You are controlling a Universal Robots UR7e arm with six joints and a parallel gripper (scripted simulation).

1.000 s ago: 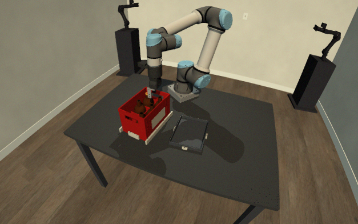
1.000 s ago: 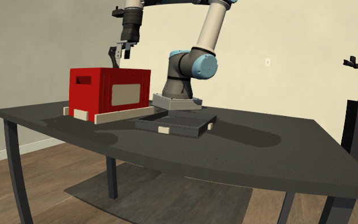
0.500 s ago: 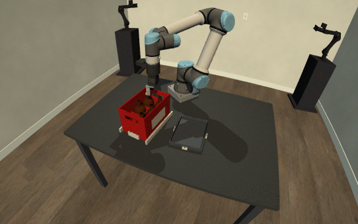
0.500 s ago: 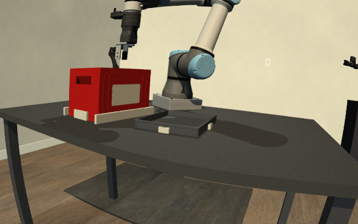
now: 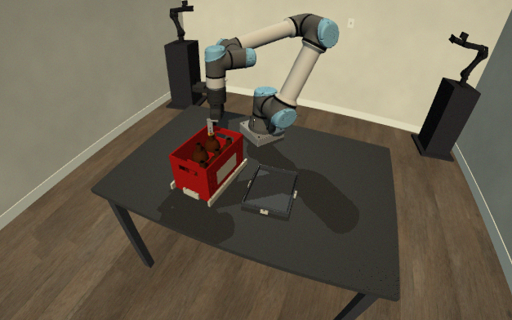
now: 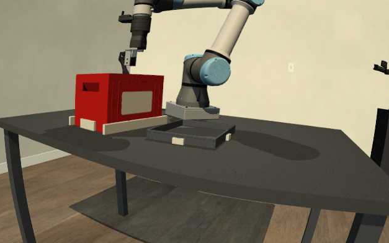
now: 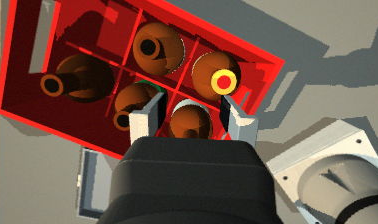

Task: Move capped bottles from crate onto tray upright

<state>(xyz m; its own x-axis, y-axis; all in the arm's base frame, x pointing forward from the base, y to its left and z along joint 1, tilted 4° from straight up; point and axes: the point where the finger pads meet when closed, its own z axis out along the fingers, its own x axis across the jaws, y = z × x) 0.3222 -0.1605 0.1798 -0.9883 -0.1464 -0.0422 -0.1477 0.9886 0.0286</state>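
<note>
Right now the brown capped bottle is 30 mm behind my hand, 20 mm to the right of it and 140 mm below it. The rest, counted from my hand: dark tray (90 mm ahead, 290 mm to the left, 210 mm below); red crate (70 mm ahead, 140 mm below).
</note>
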